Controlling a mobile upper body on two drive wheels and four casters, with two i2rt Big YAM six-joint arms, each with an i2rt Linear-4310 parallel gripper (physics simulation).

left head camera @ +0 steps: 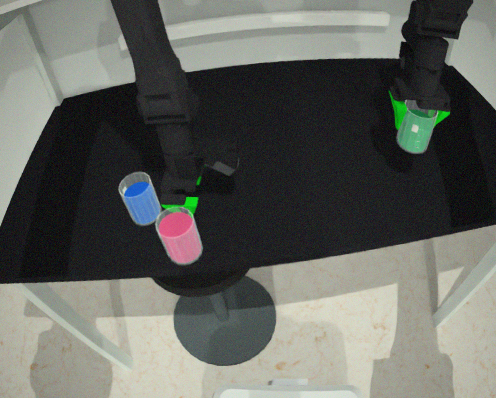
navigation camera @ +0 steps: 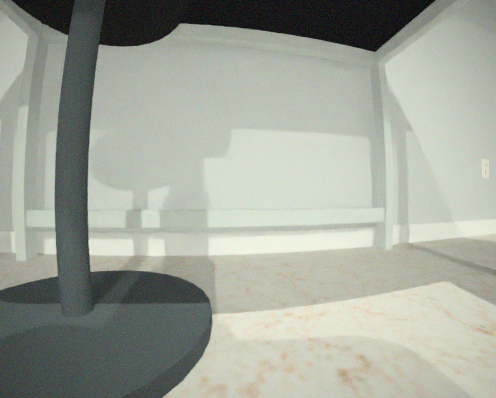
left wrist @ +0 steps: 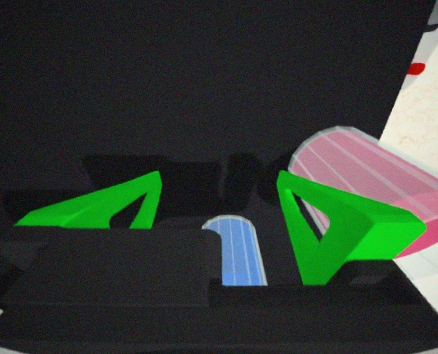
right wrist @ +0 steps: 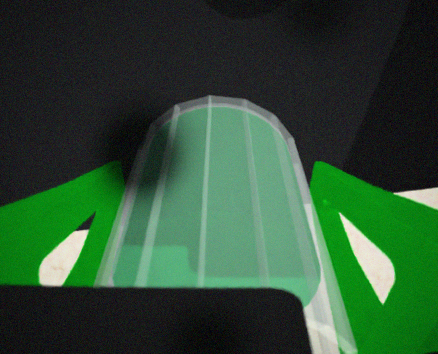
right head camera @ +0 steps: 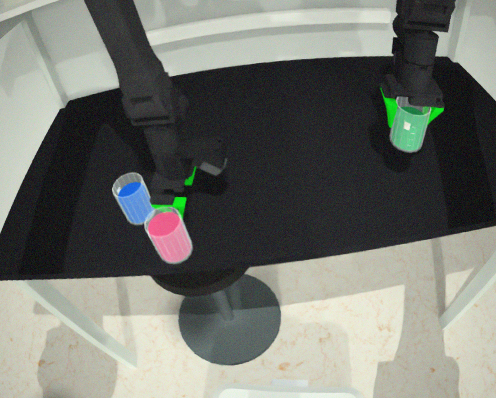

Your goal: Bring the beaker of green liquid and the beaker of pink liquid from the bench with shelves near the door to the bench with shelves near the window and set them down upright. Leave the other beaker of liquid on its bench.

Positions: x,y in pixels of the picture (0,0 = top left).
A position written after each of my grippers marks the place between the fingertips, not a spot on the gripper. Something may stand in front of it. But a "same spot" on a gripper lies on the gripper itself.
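My left gripper shows in the left head camera view, in the left wrist view and in the right head camera view (183,202), but it's out of frame in the navigation camera view and out of frame in the right wrist view. On my left gripper, (left wrist: 70,256) and (left head camera: 204,158) are the same spot. There's a pink beaker in the left head camera view, in the left wrist view (345,158) and in the right head camera view; in the navigation camera view it's out of frame, and in the right wrist view it's out of frame. On that pink beaker, (left head camera: 176,227) is the same spot as (right head camera: 164,227). You'd find a green beaker in the left head camera view (413,136), in the right wrist view (217,197) and in the right head camera view (407,133), while in the navigation camera view it's out of frame and in the left wrist view it's out of frame. A blue beaker shows in the left head camera view (136,189), the left wrist view (242,265) and the right head camera view (130,191); the navigation camera view has it out of frame, and the right wrist view has it out of frame.
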